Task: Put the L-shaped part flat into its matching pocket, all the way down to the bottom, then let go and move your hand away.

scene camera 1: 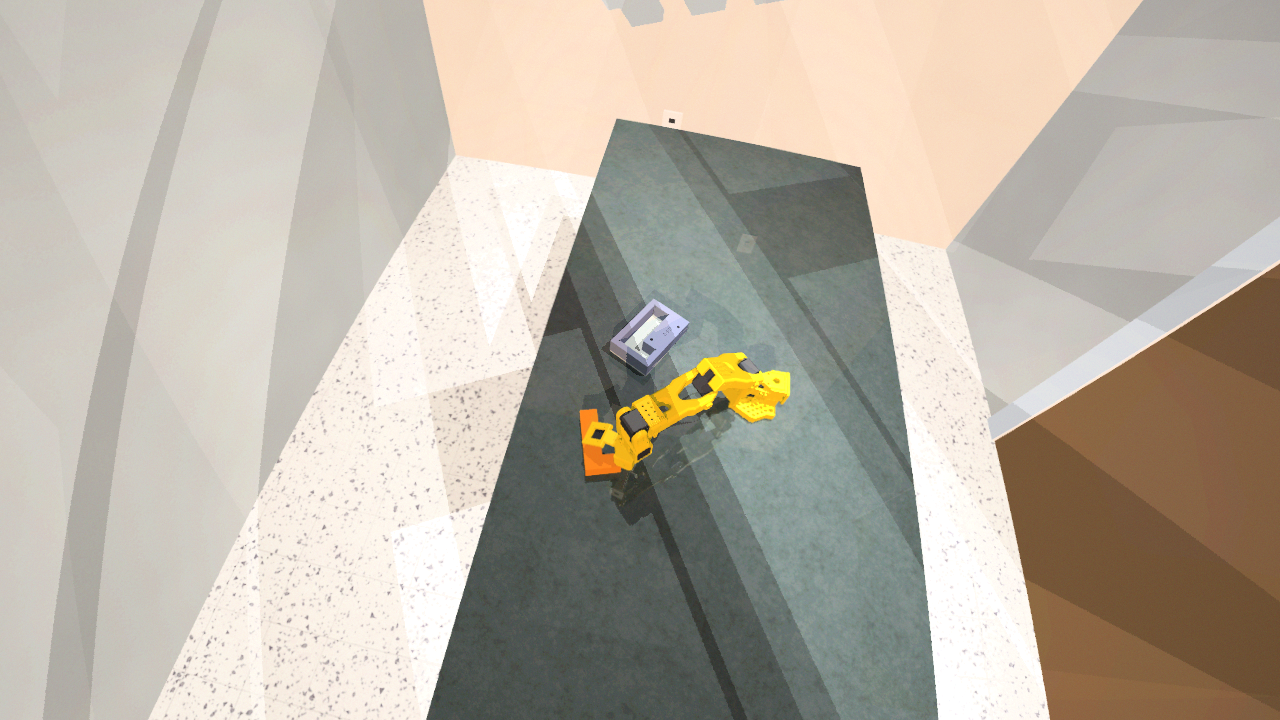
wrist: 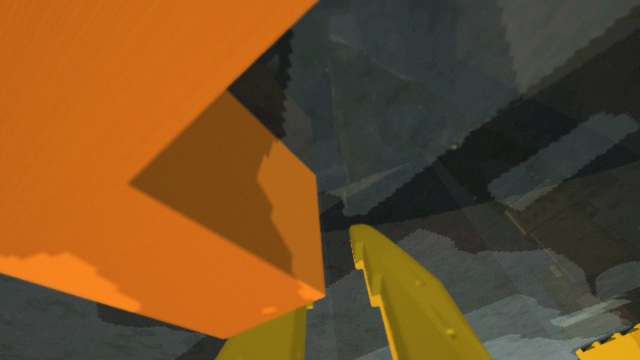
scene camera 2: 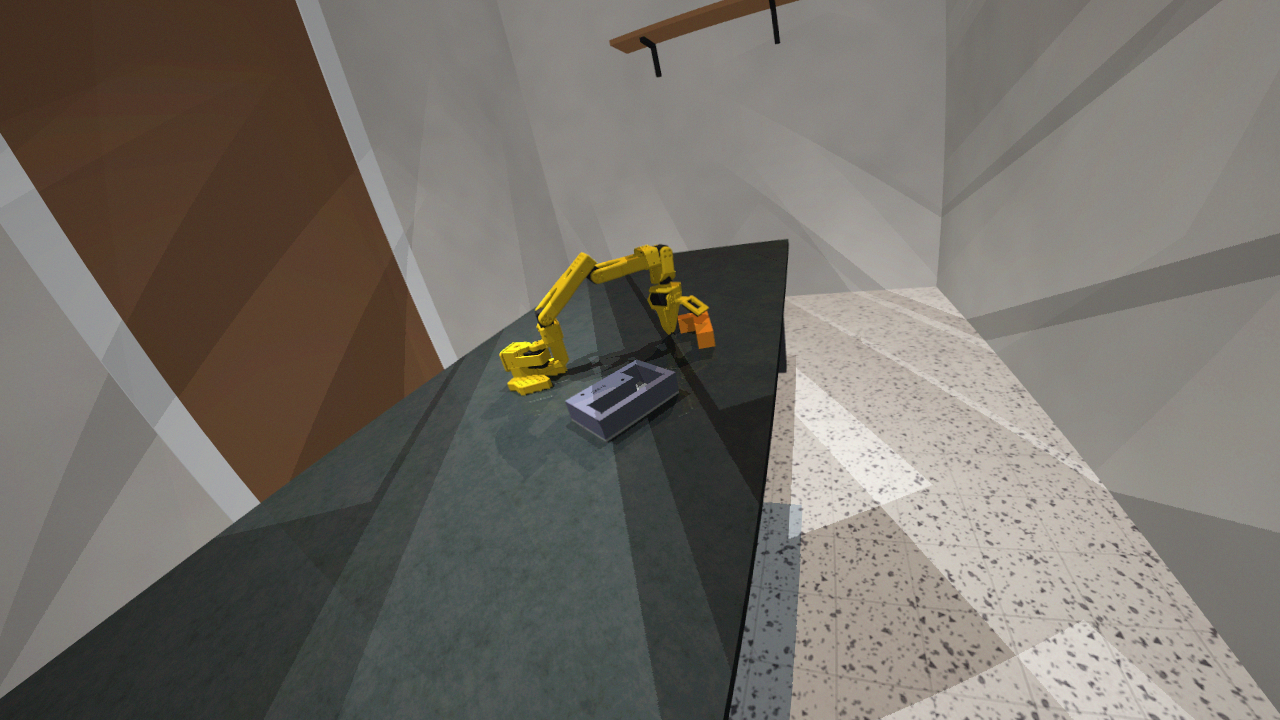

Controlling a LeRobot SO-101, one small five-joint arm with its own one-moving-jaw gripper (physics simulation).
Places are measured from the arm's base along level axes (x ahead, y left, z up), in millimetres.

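Pixels of known places: hand, tool point: [scene camera 1: 629, 463] [wrist: 319, 242] [scene camera 2: 671, 330]; arm's base, link origin: [scene camera 1: 742, 394] [scene camera 2: 548, 379].
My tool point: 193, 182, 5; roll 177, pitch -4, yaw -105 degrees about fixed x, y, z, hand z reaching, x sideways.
For each thing: its top centre in the pictures, then the offset to it from my tool point, as dx, dy, dz. Level surfaces: height alone.
- orange L-shaped part, top centre: [scene camera 1: 600, 437] [scene camera 2: 694, 322] +57, -27, +25
- lavender block with the pocket, top centre: [scene camera 2: 620, 386] [scene camera 1: 650, 330] +3, -264, +32
- dark table, surface height: dz -5
The orange L-shaped part [scene camera 1: 588, 452] [scene camera 2: 706, 335] [wrist: 150, 125] lies at the table's left edge in scene camera 1 and fills the left of the wrist view. My gripper [scene camera 2: 669, 332] [wrist: 334, 235] points down beside it. Its jaws are close together with a narrow gap and nothing pressed between them; the part covers the left jaw's tip in the wrist view. The arm hides some of the part in both scene views. The lavender block with the pocket [scene camera 1: 667, 337] [scene camera 2: 603, 423] sits apart from the part, nearer scene camera 2, its recess facing up.
The dark table [scene camera 1: 537, 617] [scene camera 2: 501, 573] bears the arm, whose yellow base [scene camera 1: 760, 394] [scene camera 2: 529, 365] stands across from the part. The table's long edge runs close past the part. A wooden shelf [scene camera 2: 707, 19] hangs on the far wall in scene camera 2.
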